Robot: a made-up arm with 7 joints.
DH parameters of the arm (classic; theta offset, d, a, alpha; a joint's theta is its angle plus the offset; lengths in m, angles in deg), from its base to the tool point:
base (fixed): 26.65 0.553 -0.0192 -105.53
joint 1: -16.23 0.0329 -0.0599 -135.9
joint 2: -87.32 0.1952 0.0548 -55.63
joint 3: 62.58 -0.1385 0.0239 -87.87
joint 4: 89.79 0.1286 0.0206 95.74
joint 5: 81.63 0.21 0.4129 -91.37
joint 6: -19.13 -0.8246 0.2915 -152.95
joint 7: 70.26 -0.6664 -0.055 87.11
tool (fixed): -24.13 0.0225 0 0
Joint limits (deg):
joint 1: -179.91..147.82
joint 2: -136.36..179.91
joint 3: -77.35..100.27
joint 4: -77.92..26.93
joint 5: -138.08..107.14
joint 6: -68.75..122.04
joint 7: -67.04..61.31
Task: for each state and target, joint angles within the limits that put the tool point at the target. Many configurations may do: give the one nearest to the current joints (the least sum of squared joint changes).
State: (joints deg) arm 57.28 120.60 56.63 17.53 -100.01 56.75 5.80
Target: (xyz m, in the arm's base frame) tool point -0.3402 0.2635 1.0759
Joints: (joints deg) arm 9.18 142.45 69.46 -23.63 -138.08 28.97 1.46
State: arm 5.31 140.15 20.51 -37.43 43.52 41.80 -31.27
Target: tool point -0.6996 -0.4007 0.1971
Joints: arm -6.24 142.04 11.16 -31.63 52.05 15.07 -37.13
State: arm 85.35 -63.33 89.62 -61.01 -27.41 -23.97 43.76
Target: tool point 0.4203 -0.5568 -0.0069
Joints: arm 83.42 -69.39 96.87 -61.55 -18.49 -4.51 48.61
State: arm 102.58 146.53 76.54 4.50 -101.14 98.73 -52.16
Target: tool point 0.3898 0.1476 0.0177
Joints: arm 98.61 157.97 71.48 16.45 -104.35 98.88 -52.55
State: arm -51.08 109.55 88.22 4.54 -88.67 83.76 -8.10
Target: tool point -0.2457 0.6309 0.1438
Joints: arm -49.66 91.58 96.12 -19.06 -82.75 95.78 -10.52
